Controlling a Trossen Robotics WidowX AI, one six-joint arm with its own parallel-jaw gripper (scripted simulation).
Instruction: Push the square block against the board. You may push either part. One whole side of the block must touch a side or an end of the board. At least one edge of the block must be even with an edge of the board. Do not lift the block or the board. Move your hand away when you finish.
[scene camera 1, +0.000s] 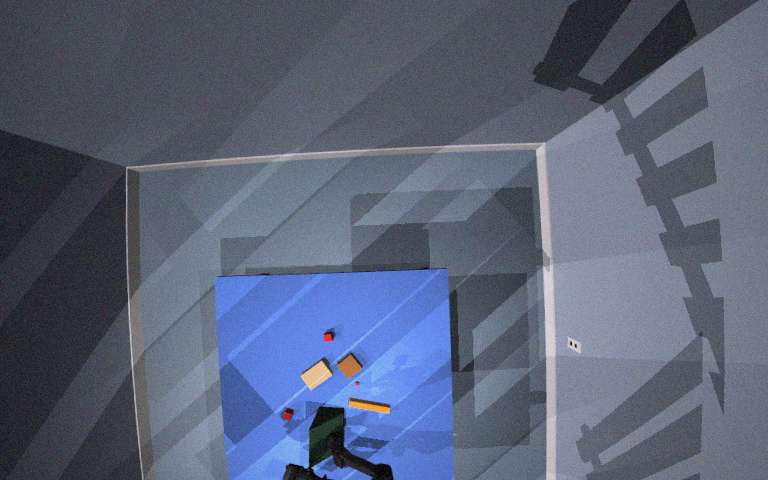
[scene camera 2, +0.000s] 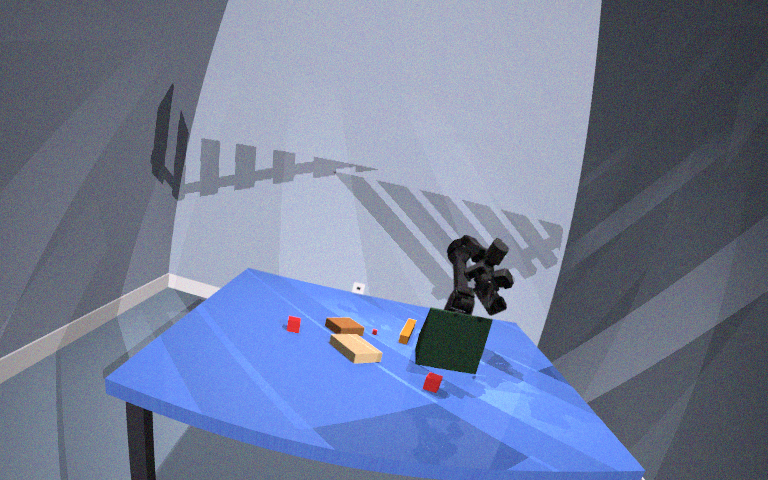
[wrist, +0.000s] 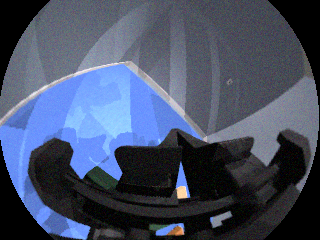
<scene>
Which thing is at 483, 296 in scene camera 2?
My gripper.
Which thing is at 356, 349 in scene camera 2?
A tan board.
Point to my gripper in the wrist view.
174, 131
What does my gripper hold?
Nothing.
</scene>
